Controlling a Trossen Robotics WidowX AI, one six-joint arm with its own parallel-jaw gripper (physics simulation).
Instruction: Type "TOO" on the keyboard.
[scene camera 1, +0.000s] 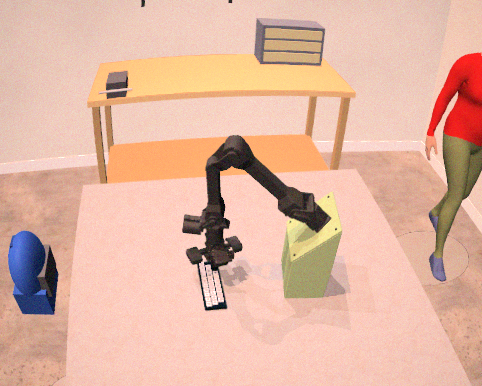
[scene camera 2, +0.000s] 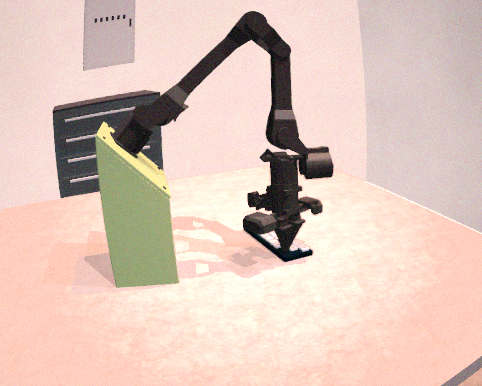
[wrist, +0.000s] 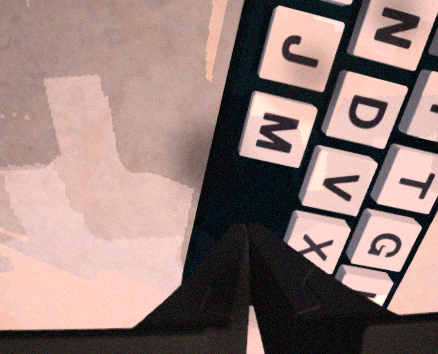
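Where they show: gripper, fingertip midpoint: (scene camera 1: 213, 266) (scene camera 2: 285, 251) (wrist: 245, 236); arm's base, origin of the base link: (scene camera 1: 320, 221) (scene camera 2: 122, 145).
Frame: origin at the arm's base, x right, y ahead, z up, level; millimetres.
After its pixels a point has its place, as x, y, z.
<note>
The dark keyboard (scene camera 1: 212, 289) {96, 321, -253} (scene camera 2: 302, 254) {230, 282, -261} (wrist: 232, 195) {181, 262, -258} with white keys lies flat on the table. In the wrist view the T key (wrist: 416, 186) {182, 314, -253} is at the right, above the G key (wrist: 385, 245) {201, 306, -253} and right of the V key (wrist: 339, 181) {178, 292, -253}. A key marked O does not show clearly in any view. My gripper (scene camera 1: 215, 264) {195, 265, -257} (scene camera 2: 286, 249) {195, 265, -257} (wrist: 245, 236) {195, 265, -257} is shut and empty, pointing down at the keyboard. In the wrist view its tips overlap the dark bare part left of the X key (wrist: 317, 243) {197, 286, -253}. Whether they touch the keyboard I cannot tell.
The green pedestal (scene camera 1: 309, 272) {-69, 64, -137} (scene camera 2: 137, 235) {95, -36, -158} carries the arm base on the table (scene camera 1: 135, 330) {46, 629, -271} (scene camera 2: 280, 330) {393, 39, -271}. Behind stands a wooden table (scene camera 1: 200, 80) with a drawer box (scene camera 1: 292, 44). A blue object (scene camera 1: 27, 262) is at the left, a person figure (scene camera 1: 462, 110) at the right.
</note>
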